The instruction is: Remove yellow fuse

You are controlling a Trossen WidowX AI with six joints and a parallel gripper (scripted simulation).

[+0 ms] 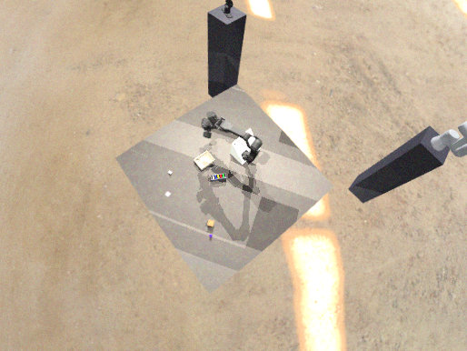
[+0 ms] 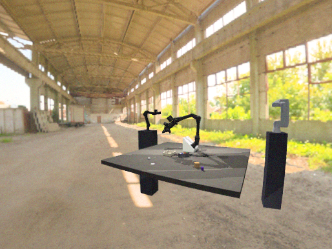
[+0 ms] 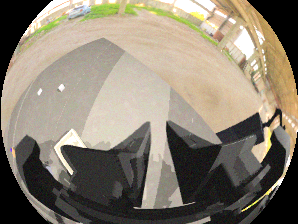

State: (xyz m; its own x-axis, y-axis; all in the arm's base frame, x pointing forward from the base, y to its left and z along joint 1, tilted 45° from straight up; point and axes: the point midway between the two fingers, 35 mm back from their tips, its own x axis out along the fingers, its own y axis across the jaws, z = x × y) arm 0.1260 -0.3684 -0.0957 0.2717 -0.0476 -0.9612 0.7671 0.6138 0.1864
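My gripper tip is now 14 cm short of the yellow fuse, 33 cm to the right of it and 21 cm above it. Round my gripper tip: white tray 11 cm ahead, 15 cm to the left, 23 cm below; blue fuse 15 cm ahead, 32 cm to the left, 21 cm below; white fuse 17 cm ahead, 30 cm to the left, 21 cm below.
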